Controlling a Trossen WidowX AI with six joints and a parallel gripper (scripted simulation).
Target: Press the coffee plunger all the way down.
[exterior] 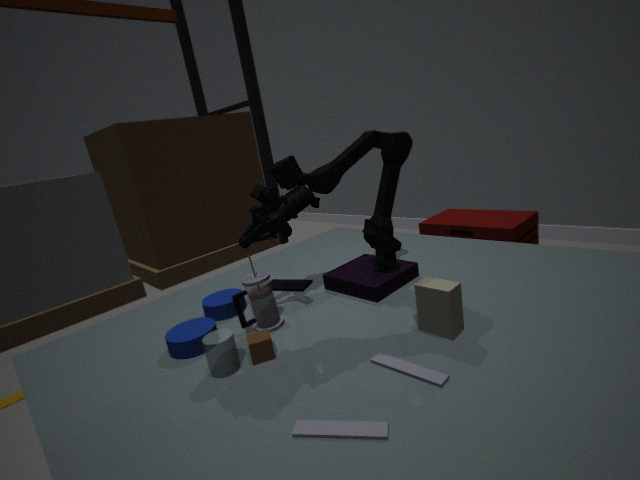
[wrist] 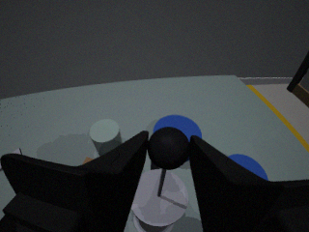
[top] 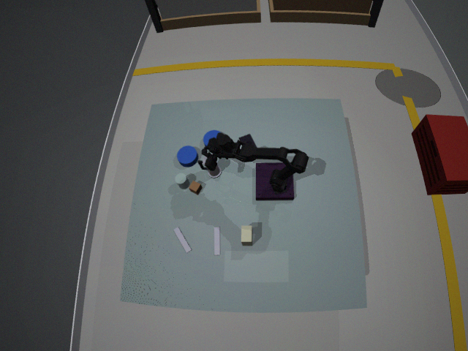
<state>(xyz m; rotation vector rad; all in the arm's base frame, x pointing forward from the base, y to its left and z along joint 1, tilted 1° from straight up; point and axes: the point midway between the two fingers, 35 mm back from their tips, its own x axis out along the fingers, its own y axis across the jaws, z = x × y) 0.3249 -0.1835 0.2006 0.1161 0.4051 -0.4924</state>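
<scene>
Now: the coffee press 120 mm below my gripper tip. Round my gripper tip: brown cube (100 mm ahead, 100 mm to the left, 210 mm below).
</scene>
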